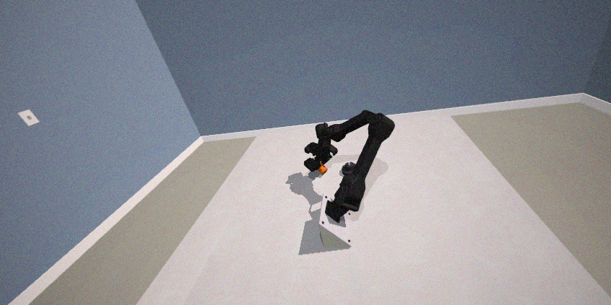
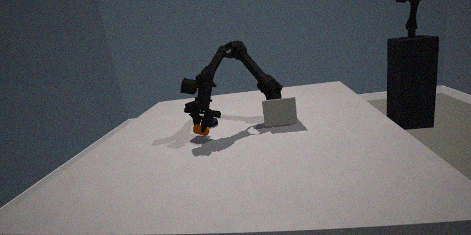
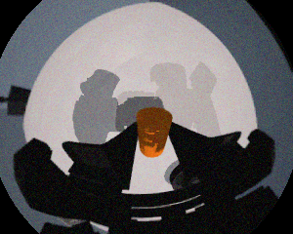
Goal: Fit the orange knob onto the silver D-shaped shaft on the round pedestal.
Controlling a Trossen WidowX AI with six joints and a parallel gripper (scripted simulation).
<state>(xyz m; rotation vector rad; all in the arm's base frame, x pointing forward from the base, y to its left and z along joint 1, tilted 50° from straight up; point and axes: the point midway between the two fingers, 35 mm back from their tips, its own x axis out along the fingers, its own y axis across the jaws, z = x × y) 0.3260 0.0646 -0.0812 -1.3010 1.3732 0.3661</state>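
Now: the round pedestal 16 cm to the right of my gripper tip. From my gripper tip the other things lie so: orange knob 1 cm above.
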